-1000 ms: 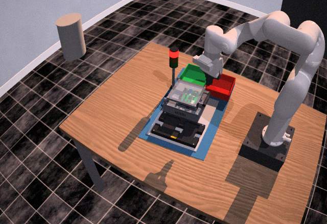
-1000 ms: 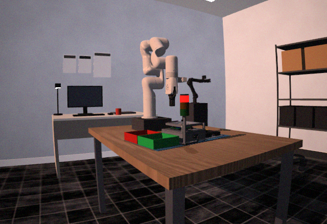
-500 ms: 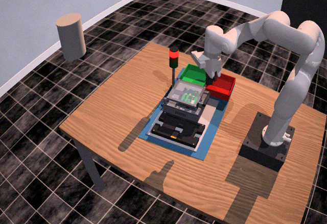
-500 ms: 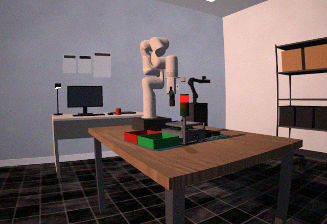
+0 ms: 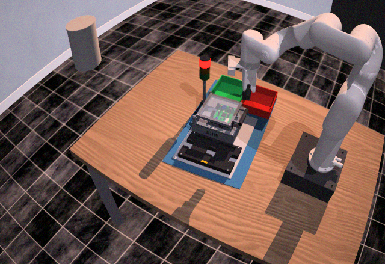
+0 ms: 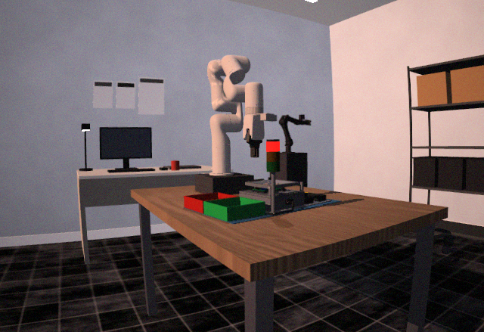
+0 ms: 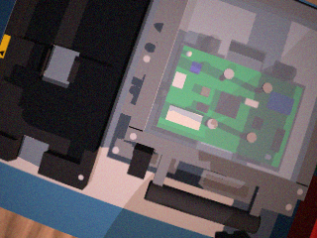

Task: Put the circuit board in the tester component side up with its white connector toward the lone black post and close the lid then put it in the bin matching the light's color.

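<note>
The black block is 120 mm below my hand, 60 mm to the left of it and 20 mm ahead of it. The rest, counted from my hand: red bin: 200 mm to the right, 190 mm below; clear lid: 120 mm below, 90 mm ahead, 10 mm to the left; green circuit board: 140 mm below, 80 mm ahead, 10 mm to the left.
</note>
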